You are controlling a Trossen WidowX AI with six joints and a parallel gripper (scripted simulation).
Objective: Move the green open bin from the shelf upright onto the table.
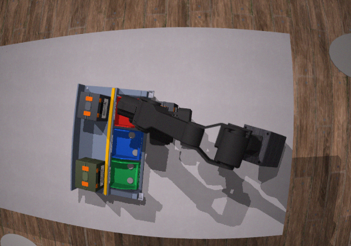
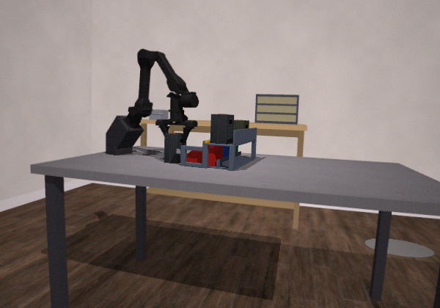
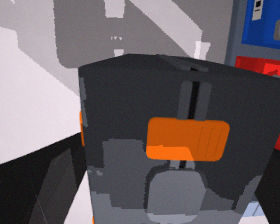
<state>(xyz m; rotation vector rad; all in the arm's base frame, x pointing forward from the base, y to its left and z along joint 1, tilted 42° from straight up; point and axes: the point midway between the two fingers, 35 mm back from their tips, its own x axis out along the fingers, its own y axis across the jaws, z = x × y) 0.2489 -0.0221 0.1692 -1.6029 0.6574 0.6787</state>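
Right now the dark box is 6 cm below my hand. The rest, counted from my hand: red bin: 14 cm ahead, 8 cm below, 1 cm to the left; then blue bin: 14 cm ahead, 12 cm to the left, 8 cm below; then yellow rail: 17 cm ahead, 13 cm to the left, 2 cm below.
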